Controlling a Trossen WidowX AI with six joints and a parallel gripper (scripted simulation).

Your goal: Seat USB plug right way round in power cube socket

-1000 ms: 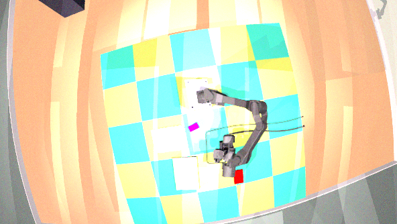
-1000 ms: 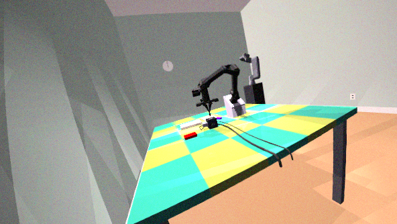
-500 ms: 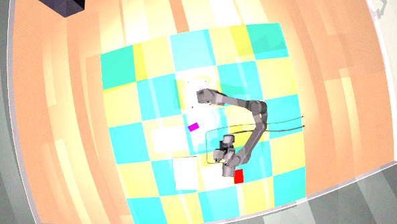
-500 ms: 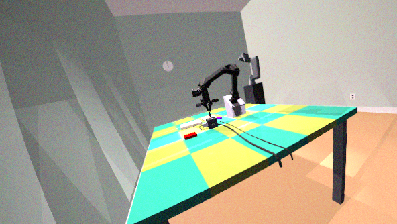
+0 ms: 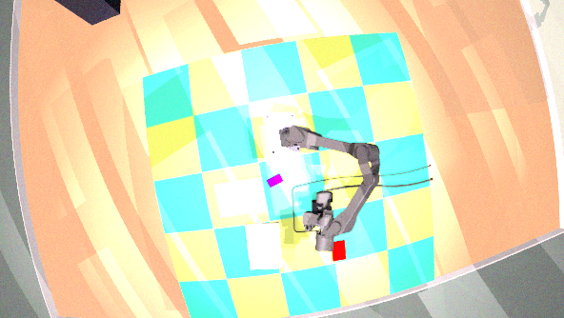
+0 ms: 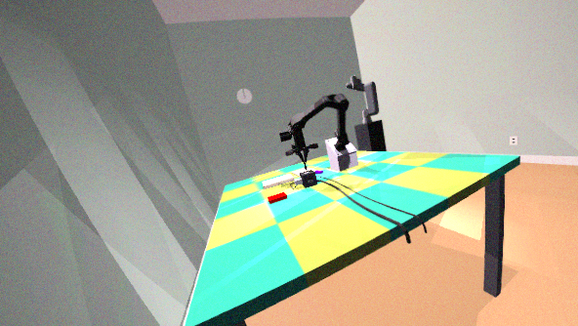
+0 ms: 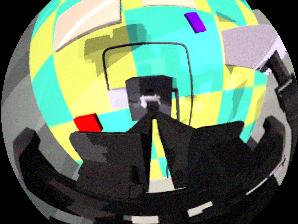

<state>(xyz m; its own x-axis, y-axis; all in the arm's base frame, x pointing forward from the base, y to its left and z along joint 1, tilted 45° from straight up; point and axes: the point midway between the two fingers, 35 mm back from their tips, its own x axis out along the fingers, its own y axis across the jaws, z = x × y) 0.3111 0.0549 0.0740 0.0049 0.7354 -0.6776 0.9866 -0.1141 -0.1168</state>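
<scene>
My gripper tip is now 20 mm above the USB plug. The rest, counted from my gripper tip: red block: 220 mm ahead, 120 mm below, 60 mm to the left; then magenta piece: 170 mm to the right, 150 mm behind, 120 mm below; then long white bar: 270 mm to the right, 130 mm ahead, 120 mm below.
</scene>
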